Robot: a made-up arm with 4 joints. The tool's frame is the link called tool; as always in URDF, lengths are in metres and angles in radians. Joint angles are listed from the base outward.
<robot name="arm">
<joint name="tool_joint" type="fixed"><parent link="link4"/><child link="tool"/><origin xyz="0.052 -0.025 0.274" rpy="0 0 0"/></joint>
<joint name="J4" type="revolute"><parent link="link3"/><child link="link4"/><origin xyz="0.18 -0.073 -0.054" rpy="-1.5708 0 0"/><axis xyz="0 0 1"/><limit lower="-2.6" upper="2.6"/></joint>
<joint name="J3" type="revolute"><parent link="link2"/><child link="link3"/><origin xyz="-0.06 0.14 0.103" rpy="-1.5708 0 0"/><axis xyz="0 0 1"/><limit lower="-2.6" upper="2.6"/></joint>
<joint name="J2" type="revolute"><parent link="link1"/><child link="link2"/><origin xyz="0.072 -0.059 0.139" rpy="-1.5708 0 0"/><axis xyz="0 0 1"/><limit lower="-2.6" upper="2.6"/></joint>
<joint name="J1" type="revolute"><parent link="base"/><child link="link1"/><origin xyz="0 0 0.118" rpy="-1.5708 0 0"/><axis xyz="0 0 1"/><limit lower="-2.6" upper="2.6"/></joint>
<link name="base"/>
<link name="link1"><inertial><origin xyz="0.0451 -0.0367 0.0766"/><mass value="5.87"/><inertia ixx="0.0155" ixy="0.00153" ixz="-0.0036" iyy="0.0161" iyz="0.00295" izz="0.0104"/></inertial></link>
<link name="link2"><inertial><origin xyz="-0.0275 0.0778 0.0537"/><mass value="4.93"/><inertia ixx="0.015" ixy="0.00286" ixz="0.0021" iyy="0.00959" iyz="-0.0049" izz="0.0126"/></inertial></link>
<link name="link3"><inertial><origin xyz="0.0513 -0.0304 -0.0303"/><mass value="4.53"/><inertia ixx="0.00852" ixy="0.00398" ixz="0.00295" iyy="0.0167" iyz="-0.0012" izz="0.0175"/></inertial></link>
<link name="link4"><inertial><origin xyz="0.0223 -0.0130 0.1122"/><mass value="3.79"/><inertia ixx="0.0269" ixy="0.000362" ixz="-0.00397" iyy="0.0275" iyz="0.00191" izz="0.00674"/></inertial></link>
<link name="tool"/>
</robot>
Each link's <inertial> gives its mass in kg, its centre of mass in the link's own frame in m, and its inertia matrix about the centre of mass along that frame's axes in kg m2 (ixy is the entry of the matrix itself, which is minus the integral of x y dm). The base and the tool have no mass. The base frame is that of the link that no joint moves.
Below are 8 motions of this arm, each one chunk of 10 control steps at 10 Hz.
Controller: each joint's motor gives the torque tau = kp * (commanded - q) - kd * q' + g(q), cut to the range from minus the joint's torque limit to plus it. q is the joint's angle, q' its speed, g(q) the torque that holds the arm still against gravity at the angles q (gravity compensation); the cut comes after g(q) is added. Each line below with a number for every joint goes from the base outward.
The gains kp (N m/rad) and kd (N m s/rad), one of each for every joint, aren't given. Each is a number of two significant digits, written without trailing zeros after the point. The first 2 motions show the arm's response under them.
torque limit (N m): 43 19 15 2.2
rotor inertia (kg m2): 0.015 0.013 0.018 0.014
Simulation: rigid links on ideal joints. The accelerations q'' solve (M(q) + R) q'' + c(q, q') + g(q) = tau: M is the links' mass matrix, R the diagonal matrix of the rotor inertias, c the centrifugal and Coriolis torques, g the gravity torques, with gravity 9.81 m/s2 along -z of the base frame. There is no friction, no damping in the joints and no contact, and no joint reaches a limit. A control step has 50 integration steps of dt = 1/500 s. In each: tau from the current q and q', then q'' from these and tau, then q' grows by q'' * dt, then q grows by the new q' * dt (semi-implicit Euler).
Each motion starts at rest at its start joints. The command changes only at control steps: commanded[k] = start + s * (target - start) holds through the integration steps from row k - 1 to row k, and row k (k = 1, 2, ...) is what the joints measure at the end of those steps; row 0 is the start. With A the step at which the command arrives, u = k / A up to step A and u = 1 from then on. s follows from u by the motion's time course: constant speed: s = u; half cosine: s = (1 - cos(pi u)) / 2; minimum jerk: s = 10 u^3 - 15 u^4 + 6 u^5; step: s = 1 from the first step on.
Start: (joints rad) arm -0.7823 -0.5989 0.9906 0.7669
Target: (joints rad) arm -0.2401 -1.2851 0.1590 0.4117
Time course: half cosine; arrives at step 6
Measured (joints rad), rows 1 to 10:
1: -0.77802 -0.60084 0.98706 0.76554
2: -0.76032 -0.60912 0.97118 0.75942
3: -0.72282 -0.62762 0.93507 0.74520
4: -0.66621 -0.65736 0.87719 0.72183
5: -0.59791 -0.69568 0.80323 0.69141
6: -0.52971 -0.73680 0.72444 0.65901
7: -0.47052 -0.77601 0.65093 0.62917
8: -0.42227 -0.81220 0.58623 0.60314
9: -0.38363 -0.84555 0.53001 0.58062
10: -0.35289 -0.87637 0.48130 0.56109
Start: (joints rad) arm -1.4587 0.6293 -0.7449 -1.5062
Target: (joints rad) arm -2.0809 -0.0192 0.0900 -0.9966
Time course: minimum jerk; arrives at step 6
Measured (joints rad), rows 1 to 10:
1: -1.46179 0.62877 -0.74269 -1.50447
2: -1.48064 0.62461 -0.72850 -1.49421
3: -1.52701 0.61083 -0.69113 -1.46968
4: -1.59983 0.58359 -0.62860 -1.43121
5: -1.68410 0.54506 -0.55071 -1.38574
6: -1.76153 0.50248 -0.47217 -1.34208
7: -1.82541 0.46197 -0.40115 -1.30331
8: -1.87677 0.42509 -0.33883 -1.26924
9: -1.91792 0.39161 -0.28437 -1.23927
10: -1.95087 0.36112 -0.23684 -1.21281
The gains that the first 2 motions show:
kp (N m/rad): 23 5.3 10 1.2
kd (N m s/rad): 11 7.5 7.8 1.1
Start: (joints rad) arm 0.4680 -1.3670 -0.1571 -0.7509
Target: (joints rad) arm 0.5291 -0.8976 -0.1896 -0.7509
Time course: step
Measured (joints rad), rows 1 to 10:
1: 0.47507 -1.34401 -0.15767 -0.74609
2: 0.48511 -1.31344 -0.16126 -0.74640
3: 0.49409 -1.28443 -0.16510 -0.74710
4: 0.50143 -1.25741 -0.16856 -0.74771
5: 0.50729 -1.23228 -0.17156 -0.74825
6: 0.51192 -1.20890 -0.17412 -0.74872
7: 0.51559 -1.18715 -0.17630 -0.74914
8: 0.51847 -1.16693 -0.17817 -0.74952
9: 0.52075 -1.14811 -0.17977 -0.74984
10: 0.52255 -1.13062 -0.18113 -0.75013

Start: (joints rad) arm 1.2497 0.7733 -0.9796 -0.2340
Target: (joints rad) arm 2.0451 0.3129 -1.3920 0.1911
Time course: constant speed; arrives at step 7
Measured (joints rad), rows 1 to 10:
1: 1.26668 0.76706 -0.98200 -0.22793
2: 1.30216 0.75641 -0.99129 -0.21588
3: 1.35304 0.74220 -1.00729 -0.19859
4: 1.41631 0.72464 -1.02918 -0.17654
5: 1.48952 0.70391 -1.05611 -0.15017
6: 1.57067 0.68017 -1.08737 -0.11991
7: 1.65819 0.65361 -1.12234 -0.08620
8: 1.73454 0.63093 -1.15866 -0.05601
9: 1.79682 0.61057 -1.19097 -0.02966
10: 1.84695 0.59158 -1.21888 -0.00639

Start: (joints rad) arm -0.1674 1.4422 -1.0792 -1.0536
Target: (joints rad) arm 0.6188 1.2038 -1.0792 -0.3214
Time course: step
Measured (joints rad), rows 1 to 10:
1: -0.04651 1.42711 -1.08007 -0.98008
2: 0.08445 1.41168 -1.08145 -0.91034
3: 0.19029 1.39778 -1.08240 -0.84916
4: 0.27523 1.38484 -1.08292 -0.79465
5: 0.34336 1.37275 -1.08313 -0.74590
6: 0.39799 1.36143 -1.08314 -0.70221
7: 0.44179 1.35084 -1.08304 -0.66302
8: 0.47691 1.34093 -1.08286 -0.62782
9: 0.50506 1.33165 -1.08263 -0.59620
10: 0.52762 1.32298 -1.08239 -0.56780

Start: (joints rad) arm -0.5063 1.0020 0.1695 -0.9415
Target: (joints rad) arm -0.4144 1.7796 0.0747 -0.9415
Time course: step
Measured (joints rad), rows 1 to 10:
1: -0.49085 1.04115 0.16017 -0.93515
2: -0.47595 1.09180 0.14903 -0.93515
3: -0.46396 1.13959 0.13947 -0.93591
4: -0.45431 1.18411 0.13120 -0.93666
5: -0.44654 1.22556 0.12404 -0.93736
6: -0.44029 1.26413 0.11782 -0.93801
7: -0.43525 1.30003 0.11241 -0.93859
8: -0.43120 1.33343 0.10769 -0.93912
9: -0.42793 1.36451 0.10358 -0.93959
10: -0.42530 1.39343 0.09999 -0.94001

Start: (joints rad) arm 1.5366 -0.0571 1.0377 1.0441
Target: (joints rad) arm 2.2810 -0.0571 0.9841 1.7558
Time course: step
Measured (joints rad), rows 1 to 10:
1: 1.65452 -0.05366 1.06016 1.10870
2: 1.77482 -0.05445 1.04878 1.17564
3: 1.87454 -0.05655 1.03526 1.23471
4: 1.95499 -0.05816 1.02400 1.28791
5: 2.01956 -0.05922 1.01511 1.33594
6: 2.07134 -0.05989 1.00815 1.37925
7: 2.11285 -0.06027 1.00273 1.41824
8: 2.14614 -0.06047 0.99850 1.45331
9: 2.17282 -0.06054 0.99520 1.48481
10: 2.19422 -0.06053 0.99263 1.51310

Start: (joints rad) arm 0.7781 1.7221 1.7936 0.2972
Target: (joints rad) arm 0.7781 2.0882 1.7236 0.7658
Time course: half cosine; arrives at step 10
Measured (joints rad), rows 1 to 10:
1: 0.77805 1.72253 1.79339 0.29809
2: 0.77791 1.72435 1.79260 0.30178
3: 0.77771 1.72852 1.79094 0.31002
4: 0.77750 1.73570 1.78828 0.32390
5: 0.77732 1.74619 1.78462 0.34379
6: 0.77719 1.75990 1.78009 0.36926
7: 0.77714 1.77637 1.77495 0.39918
8: 0.77719 1.79476 1.76952 0.43183
9: 0.77733 1.81404 1.76416 0.46511
10: 0.77755 1.83300 1.75928 0.49673

